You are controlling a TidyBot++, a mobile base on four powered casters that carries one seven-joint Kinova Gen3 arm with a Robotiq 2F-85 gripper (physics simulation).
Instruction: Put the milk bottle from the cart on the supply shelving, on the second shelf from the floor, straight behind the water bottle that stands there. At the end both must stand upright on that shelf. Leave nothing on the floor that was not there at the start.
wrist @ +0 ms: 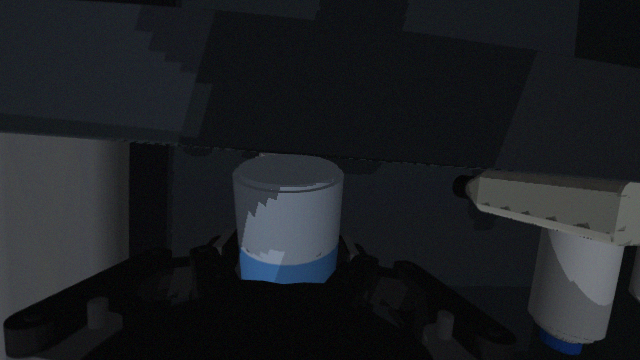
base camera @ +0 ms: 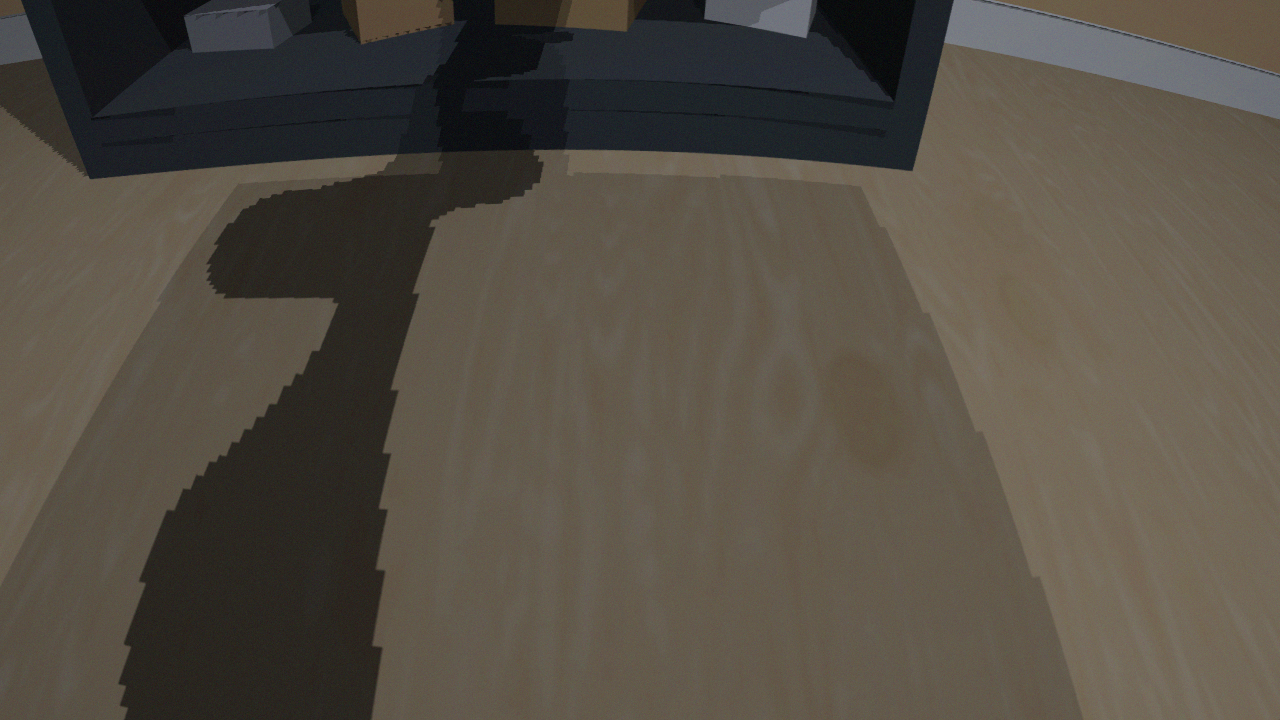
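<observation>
My gripper (wrist: 288, 247) is shut on the water bottle (wrist: 290, 225), a white cylinder with a light blue band. The wrist view is upside down, so the bottle's round base points up in the picture and the bottle looks upright. Its base is close to the edge of the dark shelf board (wrist: 350, 100), which fills the upper part of the wrist view. Whether it touches the board cannot be told. The milk bottle cannot be made out; a tiny pale sliver shows beyond the held bottle's base. The shelving (base camera: 716, 129) stands ahead in the base view, with its upper part out of view.
In the wrist view a large pale container (wrist: 65, 240) is close on the left. On the right are a cream container with a black cap (wrist: 547, 205) and a white bottle with a blue cap (wrist: 575, 285). Grey boxes (base camera: 237, 31) (base camera: 760, 13) and brown boxes (base camera: 402, 17) (base camera: 563, 13) stand low in the shelving.
</observation>
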